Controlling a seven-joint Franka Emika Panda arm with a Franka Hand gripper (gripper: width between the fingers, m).
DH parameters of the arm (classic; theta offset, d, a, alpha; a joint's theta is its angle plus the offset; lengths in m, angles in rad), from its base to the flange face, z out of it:
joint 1: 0 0.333 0 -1.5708
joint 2: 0 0 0 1.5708
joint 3: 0 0.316 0.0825 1.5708
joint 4: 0 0 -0.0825 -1.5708
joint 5: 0 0.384 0 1.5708
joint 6: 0 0 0.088 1.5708
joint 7: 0 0.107 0 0
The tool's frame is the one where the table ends.
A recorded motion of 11 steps. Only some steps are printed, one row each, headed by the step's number.
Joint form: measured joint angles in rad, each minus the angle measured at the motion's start. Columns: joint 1, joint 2, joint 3, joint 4, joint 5, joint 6, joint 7.
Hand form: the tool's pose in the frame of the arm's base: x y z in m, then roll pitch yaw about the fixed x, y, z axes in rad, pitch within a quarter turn. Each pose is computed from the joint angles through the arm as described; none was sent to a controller.
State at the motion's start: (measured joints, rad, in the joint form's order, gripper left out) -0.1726 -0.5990 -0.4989 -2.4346 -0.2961 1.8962 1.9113
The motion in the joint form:
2: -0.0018 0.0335 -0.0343 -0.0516 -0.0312 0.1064 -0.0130
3: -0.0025 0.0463 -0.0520 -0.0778 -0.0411 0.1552 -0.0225
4: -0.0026 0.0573 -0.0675 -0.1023 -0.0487 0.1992 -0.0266
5: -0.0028 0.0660 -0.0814 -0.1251 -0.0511 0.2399 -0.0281
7: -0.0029 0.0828 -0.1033 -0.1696 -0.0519 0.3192 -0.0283
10: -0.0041 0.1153 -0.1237 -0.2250 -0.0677 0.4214 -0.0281
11: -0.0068 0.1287 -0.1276 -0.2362 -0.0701 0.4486 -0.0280
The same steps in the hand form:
2: 0.2859 -0.2803 0.4575 -3.1022 -0.0132 -2.4048
3: 0.2851 -0.2833 0.4436 -3.0939 -0.0117 -2.3986
4: 0.2841 -0.2850 0.4312 -3.0870 -0.0088 -2.3967
5: 0.2829 -0.2858 0.4202 -3.0806 -0.0012 -2.3990
7: 0.2812 -0.2850 0.3999 -3.0673 0.0154 -2.4038
10: 0.2798 -0.2816 0.3729 -3.0508 0.0170 -2.3975
11: 0.2794 -0.2816 0.3660 -3.0469 0.0160 -2.3988

